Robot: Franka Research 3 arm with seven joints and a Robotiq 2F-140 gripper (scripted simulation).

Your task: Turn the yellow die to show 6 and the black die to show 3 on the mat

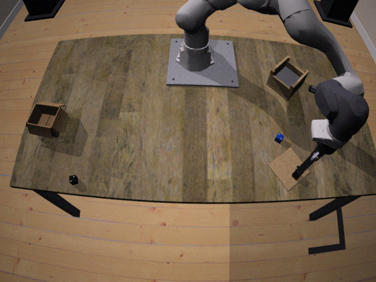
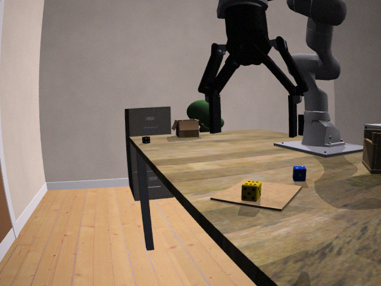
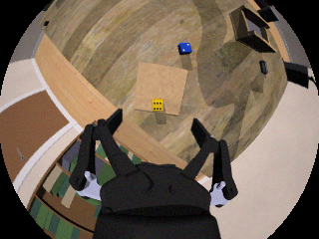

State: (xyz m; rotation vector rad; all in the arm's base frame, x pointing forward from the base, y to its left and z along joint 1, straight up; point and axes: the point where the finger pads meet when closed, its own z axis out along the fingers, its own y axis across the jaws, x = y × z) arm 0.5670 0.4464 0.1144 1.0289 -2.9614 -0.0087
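Right now my hand is 900 mm to the left of the black die, 110 mm above it and 80 mm short of it. The rest, counted from my hand: tan mat (130 mm below, 40 mm behind, 30 mm to the right); blue die (170 mm behind, 110 mm below, 70 mm to the right); yellow die (110 mm below).
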